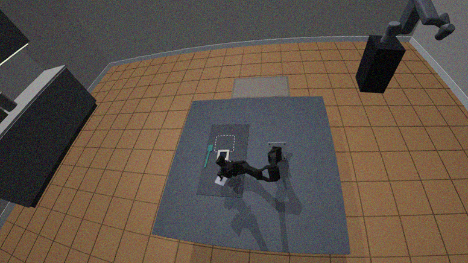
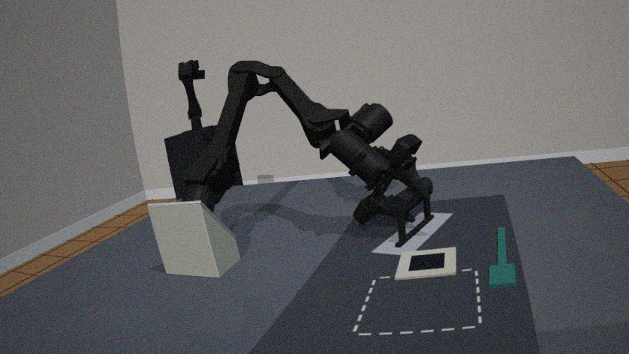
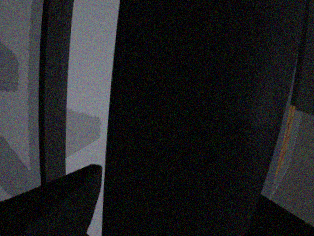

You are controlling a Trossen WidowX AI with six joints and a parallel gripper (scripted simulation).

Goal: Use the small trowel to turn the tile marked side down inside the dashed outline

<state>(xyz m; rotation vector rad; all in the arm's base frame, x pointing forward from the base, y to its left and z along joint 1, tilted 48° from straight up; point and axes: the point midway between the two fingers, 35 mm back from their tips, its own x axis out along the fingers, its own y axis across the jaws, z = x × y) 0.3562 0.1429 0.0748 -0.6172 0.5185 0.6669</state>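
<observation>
Now: gripper tip 12 cm to the left of the white tile, 5 cm above it and 3 cm short of it. From my gripper tip the other things lie so: dark mat 11 cm to the right, 7 cm below, 1 cm ahead; then teal trowel 15 cm ahead, 12 cm to the right, 5 cm below.
</observation>
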